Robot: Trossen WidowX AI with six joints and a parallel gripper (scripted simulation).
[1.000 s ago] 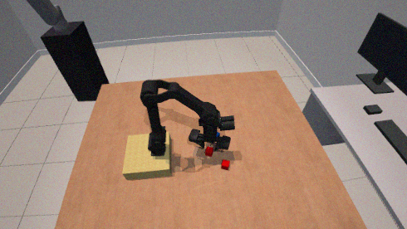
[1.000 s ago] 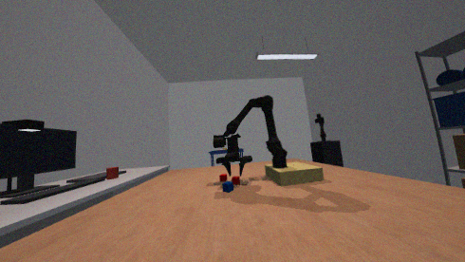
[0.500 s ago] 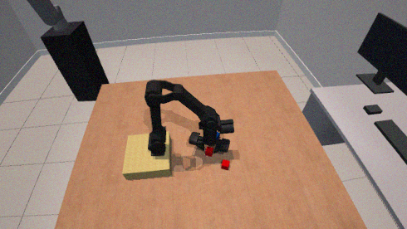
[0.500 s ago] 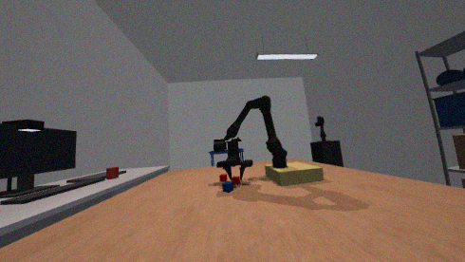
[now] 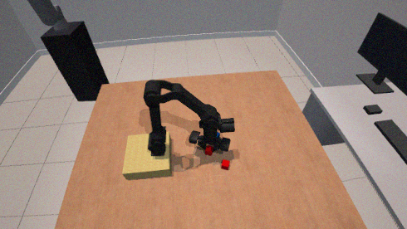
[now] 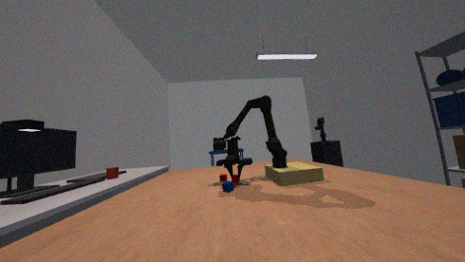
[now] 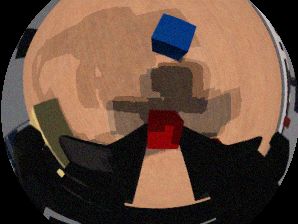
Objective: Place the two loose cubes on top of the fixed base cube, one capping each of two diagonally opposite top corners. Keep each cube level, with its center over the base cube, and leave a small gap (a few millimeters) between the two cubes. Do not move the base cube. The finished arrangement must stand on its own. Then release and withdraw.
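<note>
The blue cube is 90 mm to the left of my gripper tip, 40 mm ahead of it and 10 mm below it.
</note>
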